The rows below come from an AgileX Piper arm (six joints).
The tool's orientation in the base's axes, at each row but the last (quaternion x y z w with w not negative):
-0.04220 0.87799 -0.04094 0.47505
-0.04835 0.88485 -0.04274 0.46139
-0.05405 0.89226 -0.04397 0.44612
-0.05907 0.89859 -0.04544 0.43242
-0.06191 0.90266 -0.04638 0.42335
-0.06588 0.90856 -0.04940 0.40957
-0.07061 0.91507 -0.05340 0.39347
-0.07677 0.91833 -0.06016 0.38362
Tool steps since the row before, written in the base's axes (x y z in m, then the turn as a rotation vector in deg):
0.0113 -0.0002 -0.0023 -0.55 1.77 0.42
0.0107 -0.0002 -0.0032 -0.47 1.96 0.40
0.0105 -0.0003 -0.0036 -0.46 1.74 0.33
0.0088 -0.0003 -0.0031 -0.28 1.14 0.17
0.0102 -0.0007 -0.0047 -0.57 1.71 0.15
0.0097 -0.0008 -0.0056 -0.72 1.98 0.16
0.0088 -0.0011 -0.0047 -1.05 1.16 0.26
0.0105 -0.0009 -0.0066 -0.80 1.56 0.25
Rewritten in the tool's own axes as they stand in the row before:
-0.0042 -0.0003 0.0107 -0.25 1.73 -0.75
-0.0035 -0.0003 0.0106 -0.30 1.92 -0.67
-0.0034 -0.0004 0.0106 -0.22 1.71 -0.62
-0.0030 -0.0005 0.0088 -0.12 1.12 -0.36
-0.0028 -0.0008 0.0109 -0.01 1.71 -0.59
-0.0021 -0.0008 0.0110 0.04 1.99 -0.72
-0.0025 -0.0011 0.0097 0.33 1.19 -0.99
-0.0025 -0.0008 0.0122 0.09 1.56 -0.83

